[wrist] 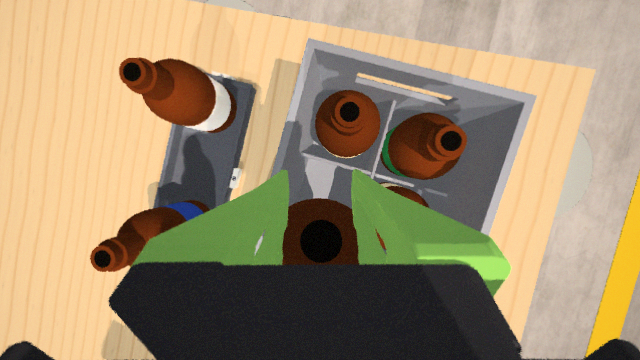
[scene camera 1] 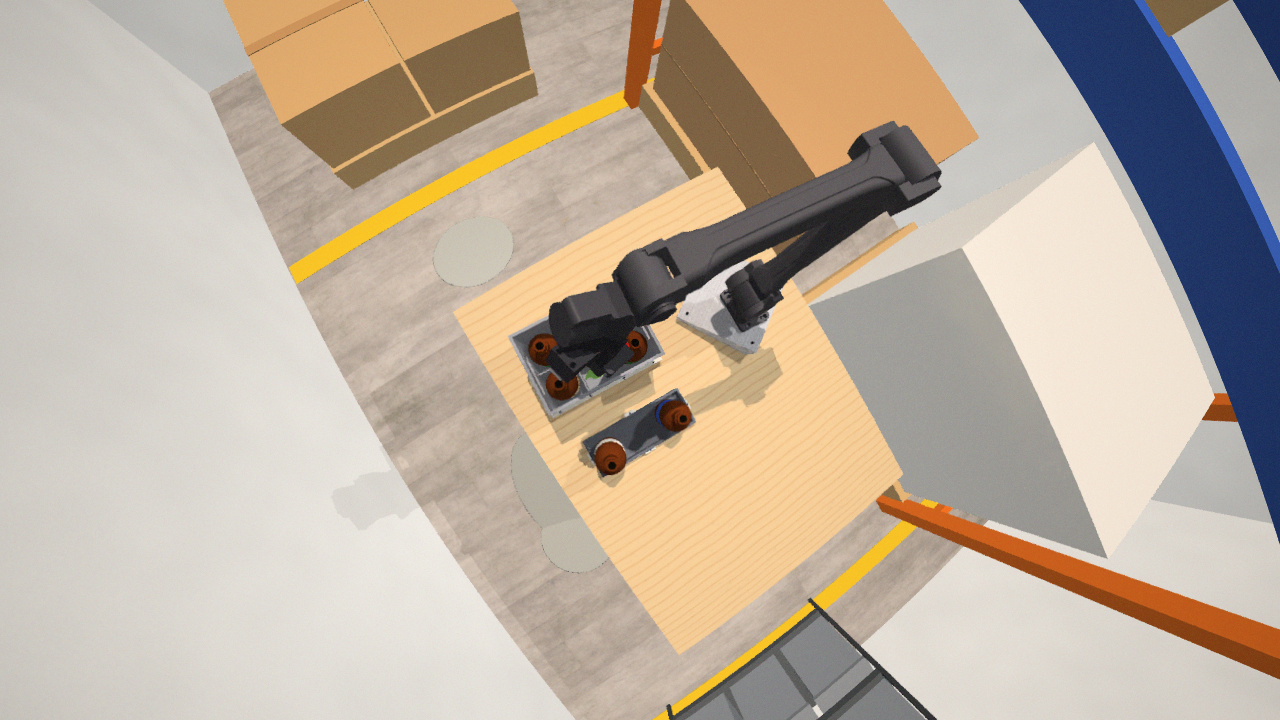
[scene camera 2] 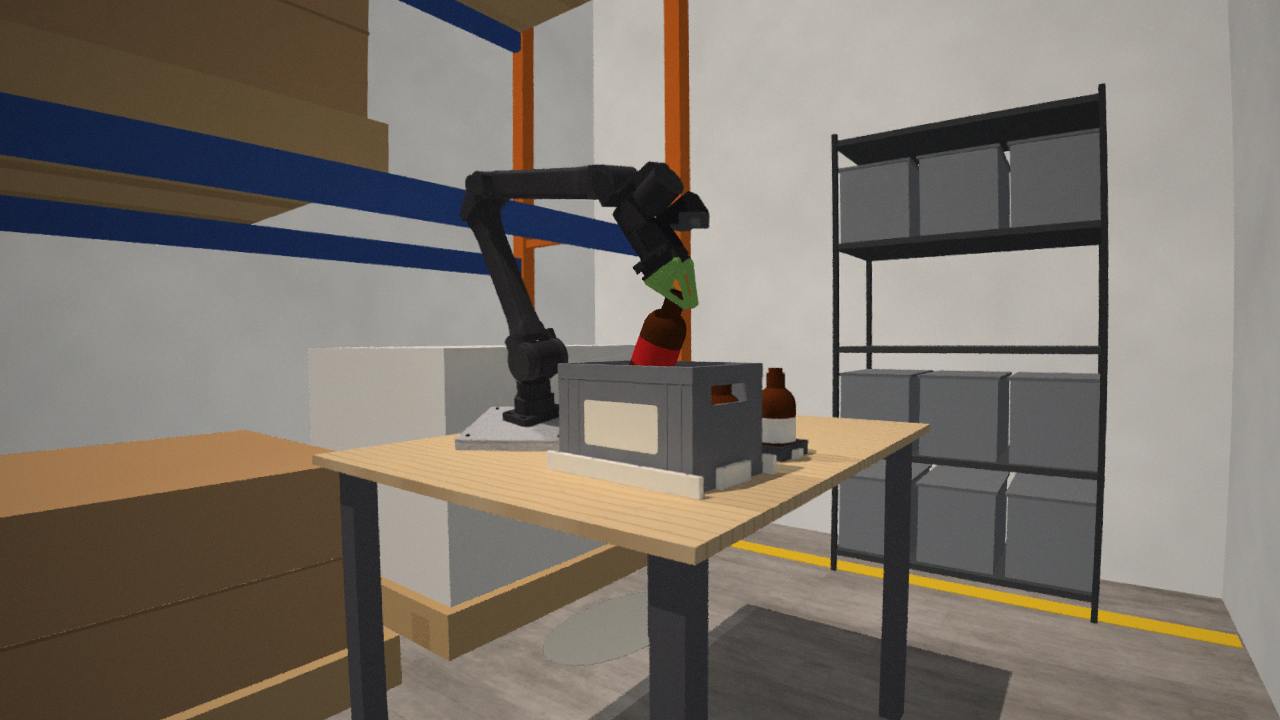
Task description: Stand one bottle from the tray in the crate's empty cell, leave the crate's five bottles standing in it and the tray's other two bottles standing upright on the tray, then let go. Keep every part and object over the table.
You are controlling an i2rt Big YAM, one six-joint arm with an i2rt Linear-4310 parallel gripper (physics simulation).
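Seen in the pictures: gripper, fingertip midpoint: (wrist: 320,180) (scene camera 1: 581,370) (scene camera 2: 691,307); arm's base, origin of the base link: (scene camera 1: 743,306) (scene camera 2: 535,416).
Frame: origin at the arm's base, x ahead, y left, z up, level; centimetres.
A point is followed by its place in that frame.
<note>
My gripper (scene camera 2: 677,291) @[x 44.8, y -3.3, z 21.6 cm] (wrist: 320,180) @[x 44.8, y -3.3, z 21.6 cm] is shut on the neck of a brown bottle with a red label (scene camera 2: 657,338) @[x 41.1, y -7.6, z 16.6 cm] (wrist: 320,205) @[x 43.2, y -3.6, z 19.2 cm]. That bottle tilts in scene camera 2, its lower part hidden behind the wall of the grey crate (scene camera 2: 626,379) @[x 43.2, y -17.3, z 10.6 cm] (wrist: 510,165) @[x 49.6, y -17.0, z 12.7 cm] (scene camera 1: 556,411) @[x 53.4, y 1.3, z 12.7 cm]. In the wrist view a bottle (wrist: 345,127) @[x 49.2, y -3.6, z 11.1 cm], a green-labelled bottle (wrist: 420,150) @[x 49.4, y -11.2, z 8.3 cm] and part of another bottle (wrist: 407,194) @[x 44.9, y -11.8, z 6.5 cm] stand in the crate; the arm hides the rest. On the dark tray (wrist: 200,165) @[x 39.8, y 16.6, z -4.3 cm] (scene camera 1: 640,432) @[x 39.4, y 16.4, z -4.3 cm] stand a white-labelled bottle (wrist: 180,92) @[x 48.5, y 14.6, z 7.2 cm] (scene camera 1: 610,455) @[x 48.1, y 15.2, z 8.9 cm] (scene camera 2: 777,402) @[x 50.8, y 13.9, z 5.1 cm] and a blue-labelled bottle (wrist: 150,222) @[x 33.5, y 14.9, z 6.5 cm] (scene camera 1: 675,415) @[x 31.6, y 14.2, z 10.1 cm], both upright.
The wooden table (scene camera 1: 760,501) @[x 19.2, y 49.9, z -4.9 cm] (scene camera 2: 519,483) @[x 31.2, y -27.9, z -4.8 cm] carries the arm's base plate (scene camera 1: 729,322) @[x 5.6, y 1.9, z -0.3 cm] (scene camera 2: 501,434) @[x 3.8, y -11.6, z -2.1 cm] behind the crate. White strips (scene camera 2: 626,474) @[x 44.1, y -18.4, z -3.2 cm] lie along the crate's foot. A low divider (wrist: 382,140) @[x 49.8, y -7.9, z 4.5 cm] parts the crate's cells. The tray stands beside the crate's long side.
</note>
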